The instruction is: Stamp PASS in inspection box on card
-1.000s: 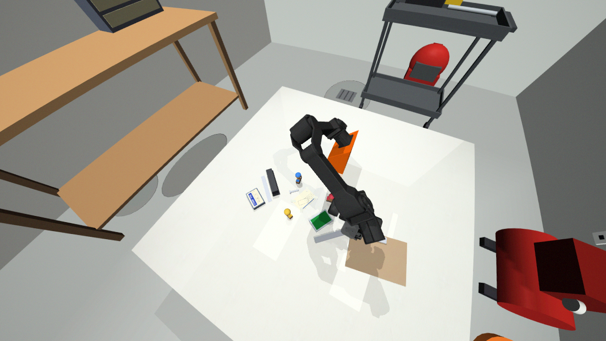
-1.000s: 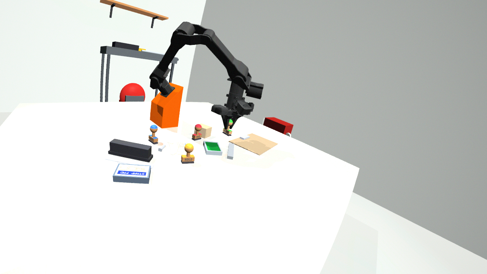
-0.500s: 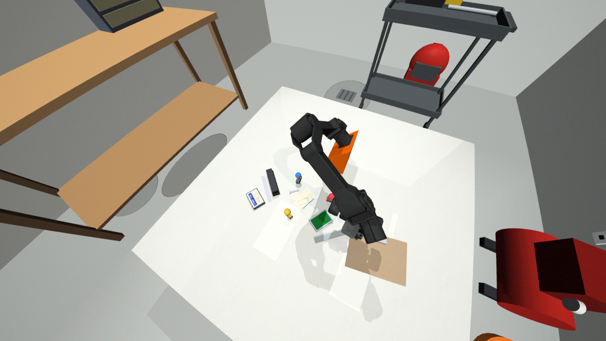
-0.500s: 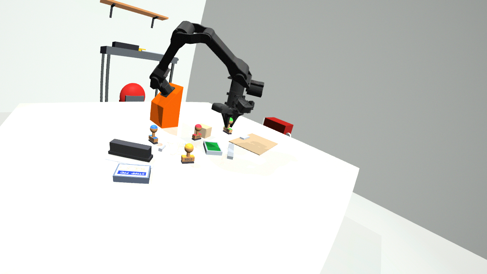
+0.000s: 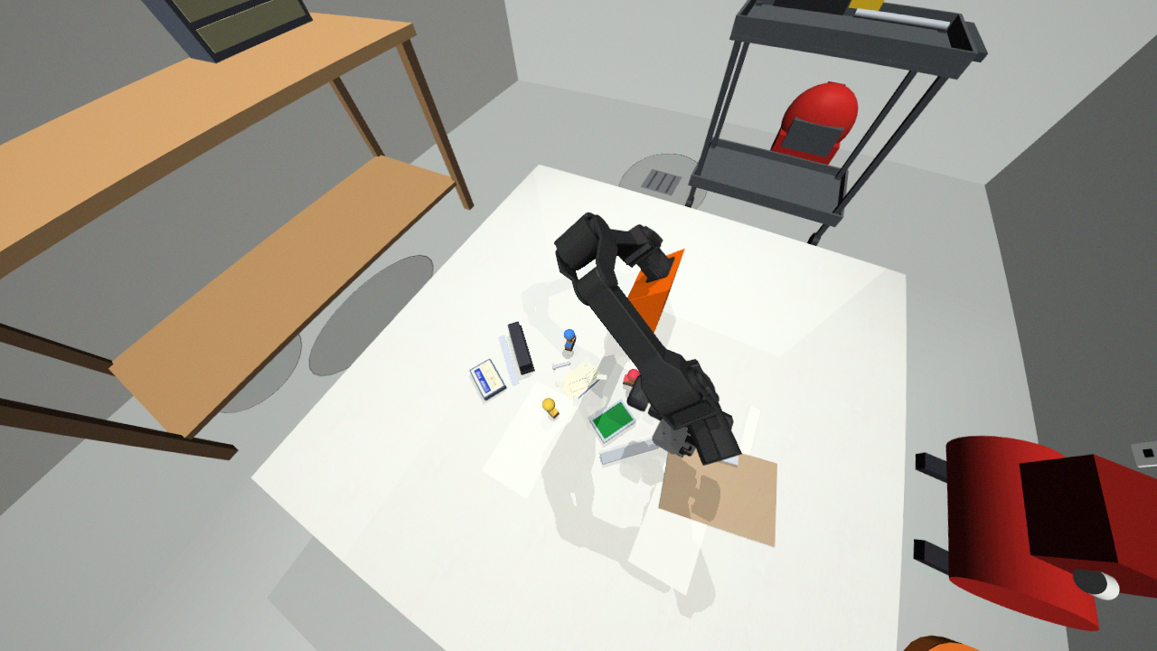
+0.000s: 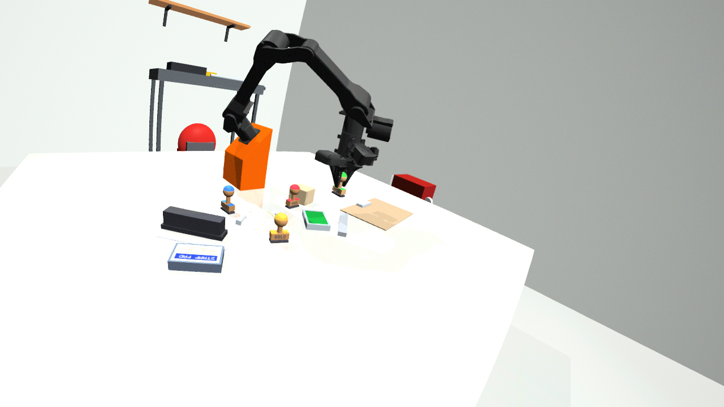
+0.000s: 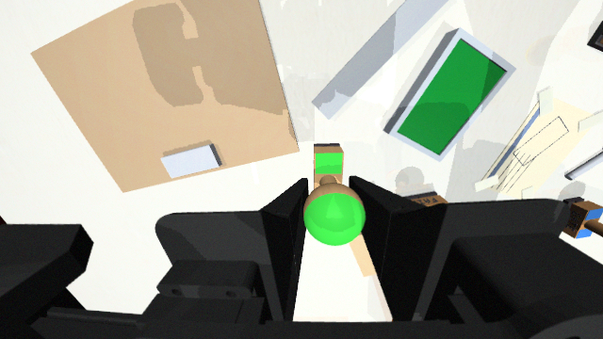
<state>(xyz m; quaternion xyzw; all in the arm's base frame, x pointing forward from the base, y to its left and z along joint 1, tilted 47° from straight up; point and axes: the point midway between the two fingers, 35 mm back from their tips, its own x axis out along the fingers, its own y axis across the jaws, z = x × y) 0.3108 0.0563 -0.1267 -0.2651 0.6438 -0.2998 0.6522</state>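
My gripper tip is 110 mm to the left of the green ink pad, 70 mm above it and 30 mm short of it. From my gripper tip the other things lie so: grey bar (80 mm ahead, 70 mm below, 50 mm to the right); red stamp (100 mm to the right, 70 mm behind, 60 mm below); green stamp (right at my gripper tip).
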